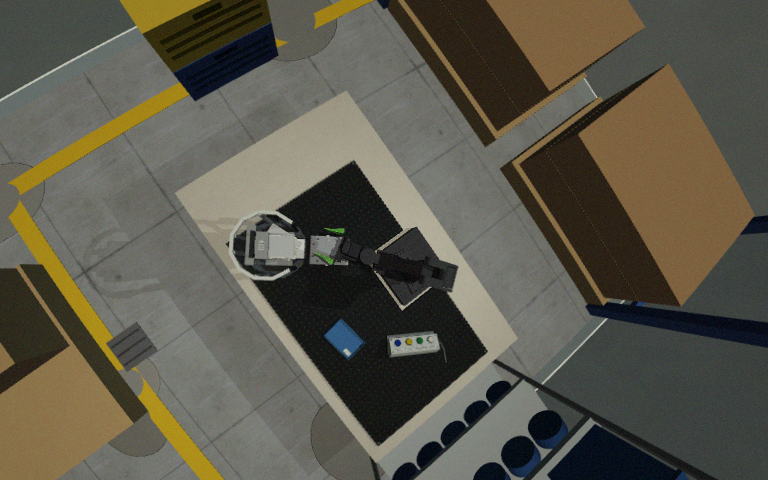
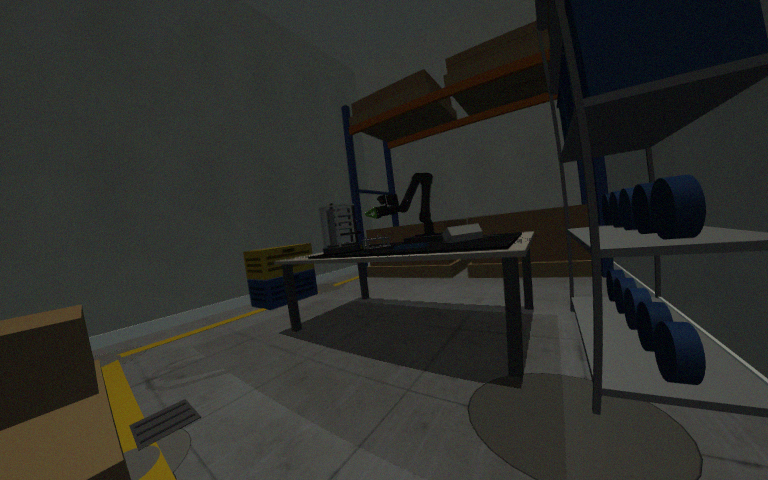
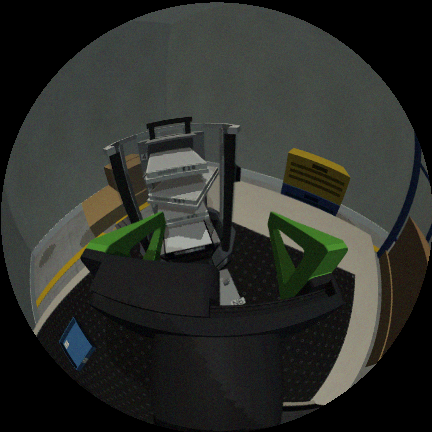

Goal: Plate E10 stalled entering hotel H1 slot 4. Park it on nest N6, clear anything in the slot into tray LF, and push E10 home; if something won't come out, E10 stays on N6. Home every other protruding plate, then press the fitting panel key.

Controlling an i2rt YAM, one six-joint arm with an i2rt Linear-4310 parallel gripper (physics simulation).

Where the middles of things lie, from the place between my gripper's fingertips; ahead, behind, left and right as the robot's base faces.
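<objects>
Round plate rack (image 1: 248, 247): my hand is 70 mm above it, 70 mm to the left of it and 170 mm short of it. Grey square plate (image 1: 326, 248): 170 mm below my hand, 20 mm behind it, 40 mm to the left of it. Blue pad (image 1: 340, 335): a fair way below my hand, a fair way ahead of it and far to the left of it. Going by their middles, the blue pad is the farthest from my hand of the things named here.
</objects>
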